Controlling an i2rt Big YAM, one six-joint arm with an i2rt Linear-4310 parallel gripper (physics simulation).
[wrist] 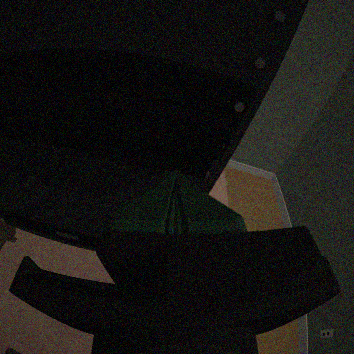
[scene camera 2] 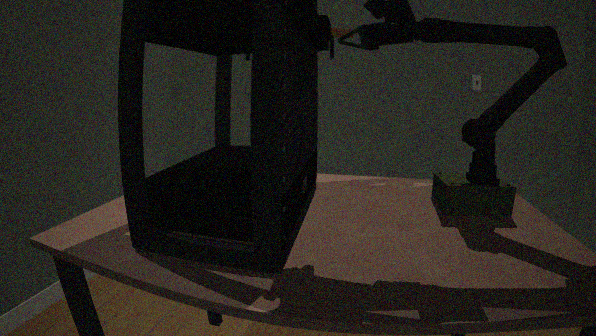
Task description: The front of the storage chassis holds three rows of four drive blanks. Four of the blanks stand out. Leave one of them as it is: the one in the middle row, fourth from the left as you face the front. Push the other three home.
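Frame: origin at the arm's base, x right, y ahead, z up, level; millimetres.
Where they show: gripper, between the fingertips: (wrist: 174, 177) (scene camera 2: 338, 41); arm's base, origin of its link: (scene camera 2: 481, 181).
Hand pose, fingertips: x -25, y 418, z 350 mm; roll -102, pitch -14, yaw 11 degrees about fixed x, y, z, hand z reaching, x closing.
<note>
Things, the pixels of their top centre, and the offset from my fingertips. "pt": a spot on its surface instead. Level surfaces: height alone.
- storage chassis, a spot on its surface: (scene camera 2: 324, 33) pt dz +5, dx -96, dy +13 mm
- tall black open rack, a spot on its surface: (scene camera 2: 132, 125) pt dz -186, dx -486, dy +239 mm
- wooden table, height of its surface: dz -424 mm
The storage chassis (scene camera 2: 324, 33) is a dark block standing out from the rack's front, high up in the scene view. A dull orange piece (scene camera 2: 342, 31) shows between it and my gripper. My gripper (scene camera 2: 341, 41) (wrist: 174, 177) is shut and empty; its green fingertips are together, a short gap in front of the chassis in the scene view. In the wrist view a very dark front fills the upper left beyond the fingertips. The rows and the single drive blanks cannot be made out in this dim light, nor can I tell which stand out or whether the tips touch one.
A tall black open rack (scene camera 2: 132, 125) stands on the wooden table (scene camera 2: 370, 230). Its right edge in the wrist view has a line of round holes (wrist: 260, 63). My arm's base is on a box (scene camera 2: 472, 202) at the right. A wall outlet (scene camera 2: 476, 82) (wrist: 326, 333) is behind.
</note>
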